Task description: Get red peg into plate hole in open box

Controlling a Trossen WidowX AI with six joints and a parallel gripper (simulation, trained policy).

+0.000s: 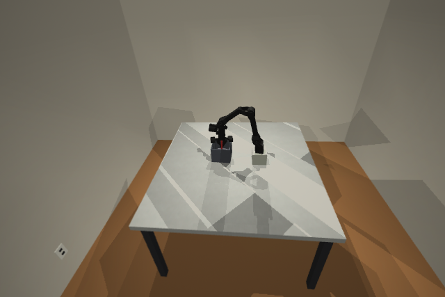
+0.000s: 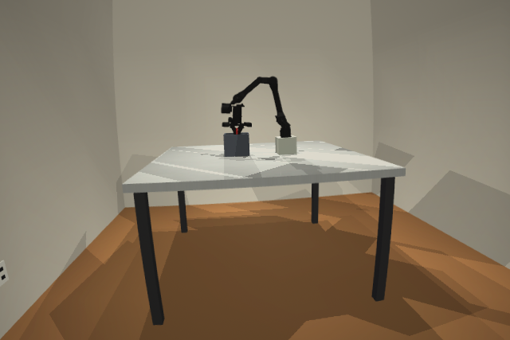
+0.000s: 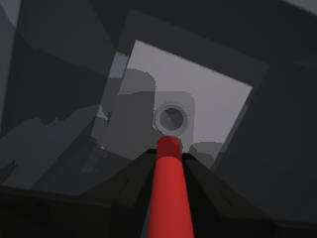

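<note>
The pale grey plate is 6 cm below my gripper tip and 1 cm to the right of it. Round my gripper tip: red peg: 2 cm above.
</note>
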